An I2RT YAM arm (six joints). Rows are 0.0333 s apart.
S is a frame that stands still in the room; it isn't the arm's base.
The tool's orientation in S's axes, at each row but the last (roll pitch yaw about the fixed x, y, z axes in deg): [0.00, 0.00, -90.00]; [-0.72, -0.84, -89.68]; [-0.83, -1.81, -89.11]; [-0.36, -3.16, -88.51]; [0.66, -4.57, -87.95]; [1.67, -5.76, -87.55]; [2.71, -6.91, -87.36]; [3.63, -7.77, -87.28]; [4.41, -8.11, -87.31]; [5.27, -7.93, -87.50]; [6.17, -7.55, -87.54]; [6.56, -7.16, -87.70]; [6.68, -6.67, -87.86]
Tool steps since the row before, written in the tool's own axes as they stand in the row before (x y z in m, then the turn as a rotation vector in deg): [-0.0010, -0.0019, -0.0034, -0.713, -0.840, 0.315]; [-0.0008, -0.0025, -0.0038, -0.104, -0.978, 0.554]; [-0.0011, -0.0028, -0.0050, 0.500, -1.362, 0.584]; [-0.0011, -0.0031, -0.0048, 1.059, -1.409, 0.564]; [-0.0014, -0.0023, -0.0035, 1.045, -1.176, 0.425]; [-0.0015, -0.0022, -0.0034, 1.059, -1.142, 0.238]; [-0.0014, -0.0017, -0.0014, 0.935, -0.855, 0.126]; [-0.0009, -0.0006, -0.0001, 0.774, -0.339, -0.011]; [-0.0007, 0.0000, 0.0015, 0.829, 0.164, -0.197]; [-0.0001, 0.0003, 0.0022, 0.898, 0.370, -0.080]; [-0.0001, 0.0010, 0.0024, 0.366, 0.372, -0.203]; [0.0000, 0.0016, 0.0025, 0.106, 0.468, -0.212]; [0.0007, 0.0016, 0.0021, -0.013, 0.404, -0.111]
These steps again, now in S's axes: [-0.0019, 0.0010, -0.0034, -0.840, 0.713, 0.315]; [-0.0026, 0.0007, -0.0038, -0.972, 0.107, 0.565]; [-0.0029, 0.0009, -0.0050, -1.346, -0.502, 0.619]; [-0.0032, 0.0008, -0.0048, -1.378, -1.062, 0.630]; [-0.0023, 0.0010, -0.0036, -1.144, -1.050, 0.493]; [-0.0021, 0.0011, -0.0036, -1.103, -1.081, 0.310]; [-0.0017, 0.0011, -0.0016, -0.817, -0.957, 0.197]; [-0.0006, 0.0008, -0.0003, -0.301, -0.786, 0.072]; [-0.0002, 0.0009, 0.0014, 0.218, -0.837, -0.065]; [0.0001, 0.0004, 0.0022, 0.414, -0.878, 0.079]; [0.0007, 0.0005, 0.0025, 0.408, -0.367, -0.112]; [0.0013, 0.0004, 0.0026, 0.494, -0.105, -0.143]; [0.0014, -0.0004, 0.0023, 0.414, 0.021, -0.064]
